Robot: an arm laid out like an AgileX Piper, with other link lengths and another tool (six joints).
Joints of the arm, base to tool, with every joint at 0 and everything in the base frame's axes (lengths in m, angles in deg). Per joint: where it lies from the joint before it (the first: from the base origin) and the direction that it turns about. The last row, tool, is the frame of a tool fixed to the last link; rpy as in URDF.
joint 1: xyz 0 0 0.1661 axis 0 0 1
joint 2: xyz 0 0 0 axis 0 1 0
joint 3: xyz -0.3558 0 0.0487 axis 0 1 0
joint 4: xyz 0.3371 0 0.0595 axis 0.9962 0 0.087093
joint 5: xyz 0 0 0 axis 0 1 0
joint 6: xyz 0.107 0 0.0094 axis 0.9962 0 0.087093
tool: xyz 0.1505 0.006 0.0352 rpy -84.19 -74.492 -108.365
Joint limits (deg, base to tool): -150..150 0..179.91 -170..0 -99.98..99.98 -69.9..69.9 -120..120
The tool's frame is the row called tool.
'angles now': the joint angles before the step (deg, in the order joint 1, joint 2, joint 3, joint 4, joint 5, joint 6). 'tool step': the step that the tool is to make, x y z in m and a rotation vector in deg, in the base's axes. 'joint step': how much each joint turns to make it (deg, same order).
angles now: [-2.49 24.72 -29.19 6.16 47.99 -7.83]
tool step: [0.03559 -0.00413 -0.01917 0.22 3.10 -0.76]
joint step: [0.01 9.06 -0.05 -0.13 -5.95 0.21]
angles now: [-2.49 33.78 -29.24 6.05 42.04 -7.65]
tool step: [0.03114 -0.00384 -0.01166 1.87 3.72 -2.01]
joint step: [-0.08 8.80 -2.57 -0.05 -2.61 2.43]
